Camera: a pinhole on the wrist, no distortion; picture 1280 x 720 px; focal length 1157.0 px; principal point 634.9 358.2 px. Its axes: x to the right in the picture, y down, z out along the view. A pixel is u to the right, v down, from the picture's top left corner.
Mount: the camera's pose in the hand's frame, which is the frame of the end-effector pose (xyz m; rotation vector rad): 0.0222 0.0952 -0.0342 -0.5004 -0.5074 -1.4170
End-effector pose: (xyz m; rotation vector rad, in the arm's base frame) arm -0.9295 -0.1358 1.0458 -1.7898 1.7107 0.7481
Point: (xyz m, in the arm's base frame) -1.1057 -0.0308 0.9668
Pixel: 869.6 92.6
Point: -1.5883 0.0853 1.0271
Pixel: outside the picture
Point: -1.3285 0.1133 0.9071
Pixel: 502.7 115.7
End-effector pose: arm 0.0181 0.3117 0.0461 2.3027 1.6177 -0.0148
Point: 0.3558 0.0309 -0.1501
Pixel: 655.2 75.5
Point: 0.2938 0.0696 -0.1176
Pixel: 713.3 23.4
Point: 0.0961 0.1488 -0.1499
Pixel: outside the picture
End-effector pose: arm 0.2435 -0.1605 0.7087 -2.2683 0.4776 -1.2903
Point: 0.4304 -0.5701 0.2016
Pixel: 188.5 289.4
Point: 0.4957 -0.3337 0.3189
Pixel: 698.9 189.0
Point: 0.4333 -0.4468 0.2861
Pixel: 378.2 235.7
